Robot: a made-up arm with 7 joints.
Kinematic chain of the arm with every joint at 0, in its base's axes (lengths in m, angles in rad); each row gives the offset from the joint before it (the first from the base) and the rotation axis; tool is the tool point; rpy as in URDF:
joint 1: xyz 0.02 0.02 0.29 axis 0 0.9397 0.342
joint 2: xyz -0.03 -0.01 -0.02 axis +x
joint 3: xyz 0.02 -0.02 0 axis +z
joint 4: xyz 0.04 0 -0.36 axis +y
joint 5: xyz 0 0 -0.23 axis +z
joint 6: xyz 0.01 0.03 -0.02 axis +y
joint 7: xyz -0.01 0 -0.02 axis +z
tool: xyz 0.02 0 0.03 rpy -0.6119 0.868 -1.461
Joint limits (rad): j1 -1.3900..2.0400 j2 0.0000..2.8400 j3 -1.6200..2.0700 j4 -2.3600..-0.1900 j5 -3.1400..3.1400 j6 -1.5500..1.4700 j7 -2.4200..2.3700
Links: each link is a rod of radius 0.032 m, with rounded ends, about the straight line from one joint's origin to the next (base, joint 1, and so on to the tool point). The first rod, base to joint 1, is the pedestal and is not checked.
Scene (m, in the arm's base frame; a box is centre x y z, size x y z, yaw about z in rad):
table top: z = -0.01
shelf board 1: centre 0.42 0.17 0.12 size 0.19 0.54 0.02 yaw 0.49
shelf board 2: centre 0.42 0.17 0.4 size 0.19 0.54 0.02 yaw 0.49
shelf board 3: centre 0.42 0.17 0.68 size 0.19 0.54 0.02 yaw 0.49
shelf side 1: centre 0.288 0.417 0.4 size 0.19 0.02 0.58 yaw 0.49
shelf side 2: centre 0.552 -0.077 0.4 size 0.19 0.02 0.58 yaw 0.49
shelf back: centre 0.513 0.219 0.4 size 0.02 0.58 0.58 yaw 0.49
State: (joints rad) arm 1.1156 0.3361 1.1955 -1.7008 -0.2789 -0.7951 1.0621
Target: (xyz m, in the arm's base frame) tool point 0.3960 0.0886 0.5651
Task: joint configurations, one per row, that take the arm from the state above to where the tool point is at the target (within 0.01 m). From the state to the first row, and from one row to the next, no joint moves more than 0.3 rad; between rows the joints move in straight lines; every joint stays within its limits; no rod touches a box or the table.
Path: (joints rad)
1: 1.0777 0.6035 1.2312 -1.7196 -0.2810 -0.8025 1.0753
2: 1.0398 0.8709 1.2670 -1.7385 -0.2831 -0.8100 1.0886
3: 1.0019 1.1383 1.3027 -1.7573 -0.2853 -0.8174 1.1018
4: 0.9640 1.4057 1.3384 -1.7761 -0.2874 -0.8248 1.1150
5: 0.9262 1.6731 1.3742 -1.7950 -0.2895 -0.8323 1.1283
6: 0.8883 1.9405 1.4099 -1.8138 -0.2916 -0.8397 1.1415
7: 0.8504 2.2079 1.4457 -1.8326 -0.2938 -0.8471 1.1548
8: 0.8125 2.4754 1.4814 -1.8514 -0.2959 -0.8546 1.1680
9: 0.9076 2.5176 1.4170 -1.5795 -0.2479 -0.8654 1.1863
10: 1.0028 2.5598 1.3525 -1.3075 -0.1999 -0.8763 1.2045

